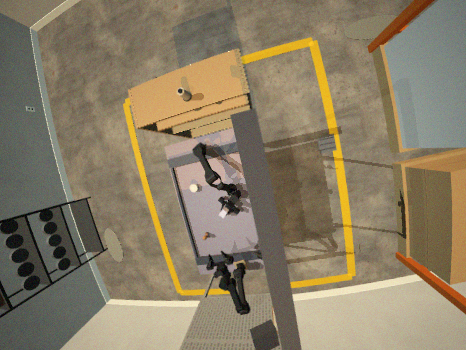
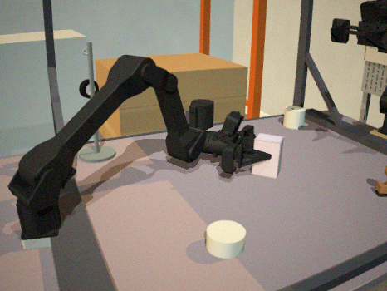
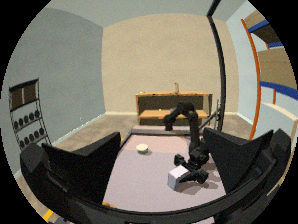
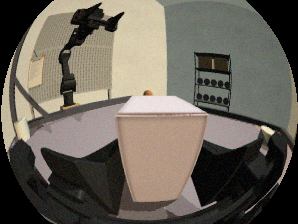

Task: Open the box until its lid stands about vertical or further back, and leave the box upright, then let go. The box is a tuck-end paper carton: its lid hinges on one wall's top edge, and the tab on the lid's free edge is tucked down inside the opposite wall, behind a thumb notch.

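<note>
Now: the box 280 mm below my left hand, 200 mm to the right of it and 50 mm behind it. From my left hand the other things lie so: small brown object (310 mm below, 180 mm ahead, 30 mm to the right); pole stand (540 mm to the right, 360 mm behind, 200 mm below).
My right hand is 20 mm short of the box and 10 mm to the right of it. Also, from my right hand: small brown object 250 mm ahead, 190 mm to the left, 20 mm below; pole stand 330 mm to the right, 290 mm behind, 80 mm above.
</note>
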